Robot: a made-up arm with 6 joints.
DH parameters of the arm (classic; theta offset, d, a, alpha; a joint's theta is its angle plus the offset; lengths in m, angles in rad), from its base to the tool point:
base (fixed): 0 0.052 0 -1.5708
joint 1: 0 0.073 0.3 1.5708
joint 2: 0 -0.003 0.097 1.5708
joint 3: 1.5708 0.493 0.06 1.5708
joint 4: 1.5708 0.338 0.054 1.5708
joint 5: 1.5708 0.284 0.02 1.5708
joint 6: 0 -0.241 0.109 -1.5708
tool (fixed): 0 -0.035 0 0
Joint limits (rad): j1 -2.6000..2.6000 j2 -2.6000..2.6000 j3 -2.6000..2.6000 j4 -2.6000..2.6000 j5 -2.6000..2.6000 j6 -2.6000..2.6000
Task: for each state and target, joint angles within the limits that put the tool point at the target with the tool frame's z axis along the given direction. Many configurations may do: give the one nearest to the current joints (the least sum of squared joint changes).
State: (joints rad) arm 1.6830 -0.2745 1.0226 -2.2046 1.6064 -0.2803
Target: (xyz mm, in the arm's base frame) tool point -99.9 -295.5 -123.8 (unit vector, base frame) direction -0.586 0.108 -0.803
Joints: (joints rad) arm 1.8627 -0.9479 0.8199 -2.3768 1.9065 0.2205
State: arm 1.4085 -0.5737 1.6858 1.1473 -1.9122 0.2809
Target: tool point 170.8 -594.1 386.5 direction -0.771 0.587 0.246
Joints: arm 1.2975 -0.0204 2.2135 0.3127 -1.2434 0.9813
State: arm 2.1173 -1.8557 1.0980 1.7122 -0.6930 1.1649
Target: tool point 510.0 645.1 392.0 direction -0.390 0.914 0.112
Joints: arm 1.5318 -2.6000 0.8941 1.5982 -0.1215 0.5600
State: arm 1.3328 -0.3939 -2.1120 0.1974 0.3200 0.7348
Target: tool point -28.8 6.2 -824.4 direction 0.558 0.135 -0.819
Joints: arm 1.1489 0.5095 -1.8207 0.0664 0.6509 0.5199
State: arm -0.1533 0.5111 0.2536 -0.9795 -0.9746 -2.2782
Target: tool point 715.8 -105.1 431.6 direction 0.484 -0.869 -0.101
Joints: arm -0.3405 -0.0112 0.1061 -0.8761 -0.6744 -2.6000
